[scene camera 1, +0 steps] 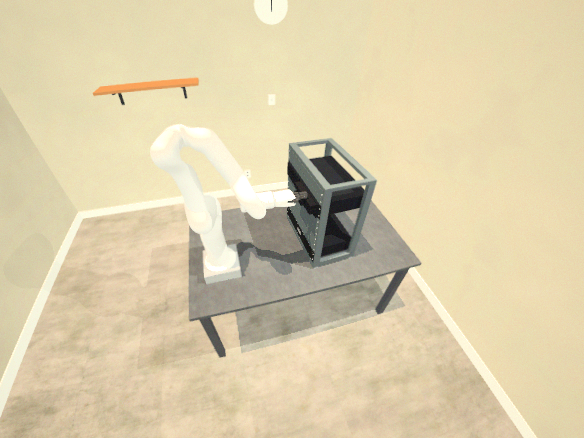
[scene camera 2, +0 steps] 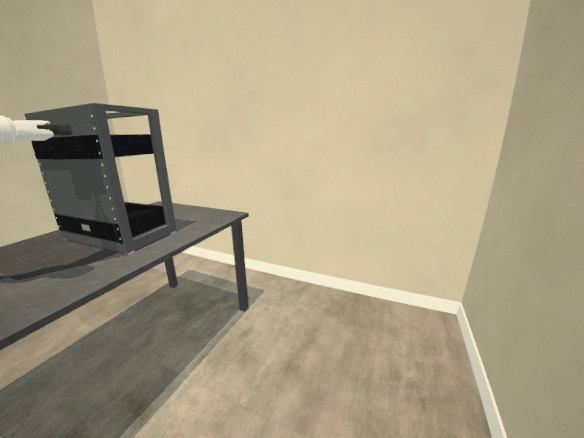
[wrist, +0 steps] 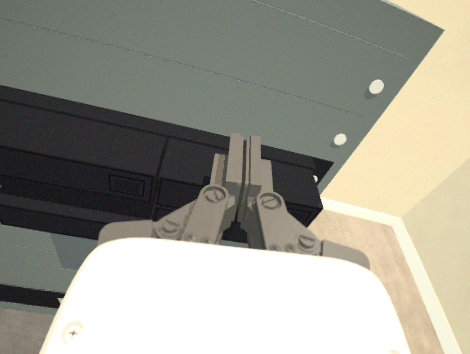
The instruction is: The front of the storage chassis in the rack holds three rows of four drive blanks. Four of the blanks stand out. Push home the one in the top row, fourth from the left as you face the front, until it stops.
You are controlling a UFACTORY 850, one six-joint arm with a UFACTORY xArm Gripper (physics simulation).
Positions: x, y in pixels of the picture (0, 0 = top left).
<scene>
rack: scene camera 1; scene camera 2 79, 170; wrist
same spot on rack: [wrist: 118, 118] = [scene camera 1: 307, 188]
</scene>
